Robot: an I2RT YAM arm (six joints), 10 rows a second.
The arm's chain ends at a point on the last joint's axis. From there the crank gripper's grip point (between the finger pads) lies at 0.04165 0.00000 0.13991 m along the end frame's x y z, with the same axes.
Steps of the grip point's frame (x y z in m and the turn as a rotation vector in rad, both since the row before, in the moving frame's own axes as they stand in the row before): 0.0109 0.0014 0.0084 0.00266 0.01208 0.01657; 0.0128 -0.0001 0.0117 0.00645 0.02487 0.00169; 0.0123 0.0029 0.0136 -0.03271 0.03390 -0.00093; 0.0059 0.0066 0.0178 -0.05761 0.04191 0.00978; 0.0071 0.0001 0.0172 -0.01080 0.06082 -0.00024; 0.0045 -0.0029 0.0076 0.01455 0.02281 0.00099; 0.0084 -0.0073 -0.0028 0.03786 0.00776 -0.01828; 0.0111 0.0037 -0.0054 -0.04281 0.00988 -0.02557; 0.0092 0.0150 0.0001 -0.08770 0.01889 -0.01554
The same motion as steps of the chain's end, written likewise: 0.0092 0.0011 0.0089 0.00266 0.01208 0.01657; 0.0093 0.0007 0.0128 0.00645 0.02487 0.00169; 0.0076 -0.0016 0.0152 -0.03271 0.03390 -0.00093; 0.0001 -0.0018 0.0199 -0.05761 0.04191 0.00978; -0.0013 -0.0014 0.0200 -0.01080 0.06082 -0.00024; 0.0013 -0.0009 0.0086 0.01455 0.02281 0.00099; 0.0074 -0.0012 -0.0024 0.03786 0.00776 -0.01828; 0.0097 -0.0012 -0.0049 -0.04281 0.00988 -0.02557; 0.0065 0.0034 0.0014 -0.08770 0.01889 -0.01554
